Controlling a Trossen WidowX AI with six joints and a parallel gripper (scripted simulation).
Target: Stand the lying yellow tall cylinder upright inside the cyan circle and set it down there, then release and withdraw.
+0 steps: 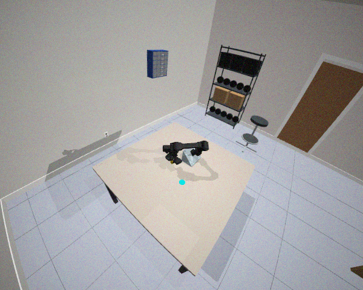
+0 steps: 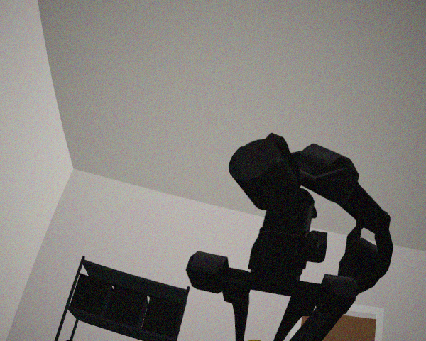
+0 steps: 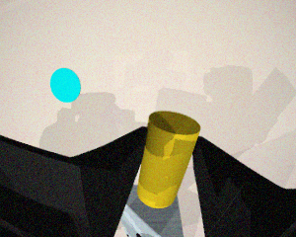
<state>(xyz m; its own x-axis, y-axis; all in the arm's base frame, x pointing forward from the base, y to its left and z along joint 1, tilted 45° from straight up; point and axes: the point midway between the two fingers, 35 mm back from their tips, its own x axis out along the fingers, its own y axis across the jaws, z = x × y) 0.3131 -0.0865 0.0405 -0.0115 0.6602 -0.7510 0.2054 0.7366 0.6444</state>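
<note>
The cyan circle is 16 cm to the left of my gripper tip, 15 cm below it and 2 cm ahead of it. Round my gripper tip: yellow tall cylinder 2 cm behind.
</note>
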